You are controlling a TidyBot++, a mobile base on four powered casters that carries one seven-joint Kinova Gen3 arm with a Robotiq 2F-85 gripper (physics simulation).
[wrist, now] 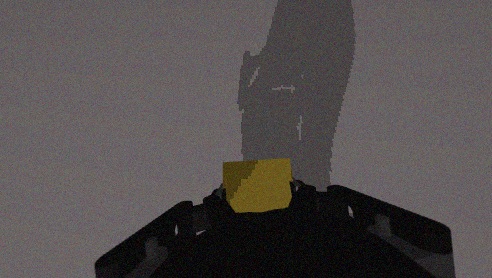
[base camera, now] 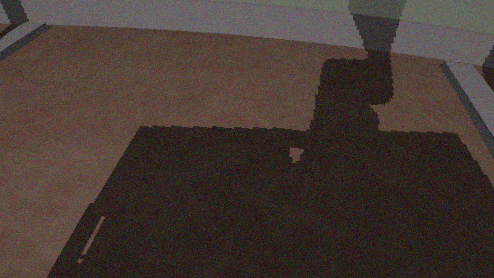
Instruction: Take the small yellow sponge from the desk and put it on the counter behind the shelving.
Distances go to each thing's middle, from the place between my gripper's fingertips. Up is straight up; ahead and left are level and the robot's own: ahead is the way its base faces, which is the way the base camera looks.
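I find the small yellow sponge (wrist: pixel 258 185) 30 mm behind my hand.
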